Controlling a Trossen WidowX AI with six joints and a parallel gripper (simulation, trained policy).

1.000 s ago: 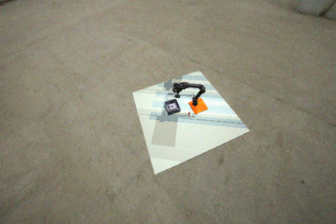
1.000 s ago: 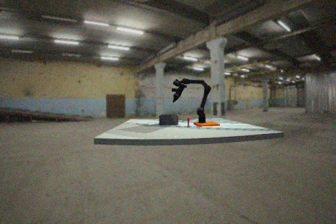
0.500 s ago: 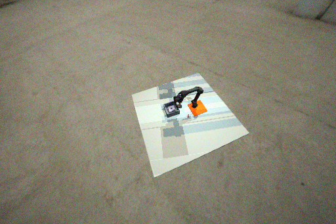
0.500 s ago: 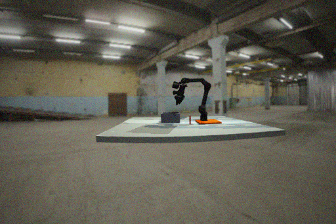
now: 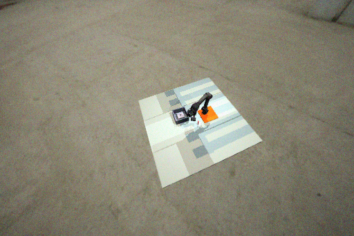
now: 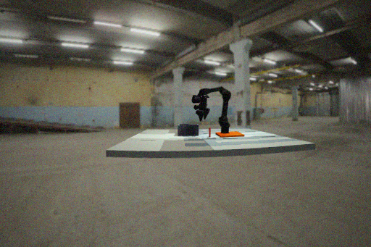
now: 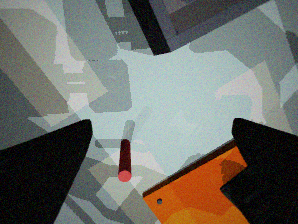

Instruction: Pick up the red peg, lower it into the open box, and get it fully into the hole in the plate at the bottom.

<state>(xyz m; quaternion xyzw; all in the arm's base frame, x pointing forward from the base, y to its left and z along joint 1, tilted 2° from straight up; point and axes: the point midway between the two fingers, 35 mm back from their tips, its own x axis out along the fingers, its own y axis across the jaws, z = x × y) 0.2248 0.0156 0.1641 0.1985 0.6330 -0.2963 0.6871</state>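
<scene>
Now: gripper tip 100 mm above the red peg, 70 mm to the right of it and 40 mm past it. Round my gripper tip: dark box: 160 mm to the right, 120 mm below, 90 mm ahead; then plate: 160 mm to the right, 100 mm below, 90 mm ahead.
</scene>
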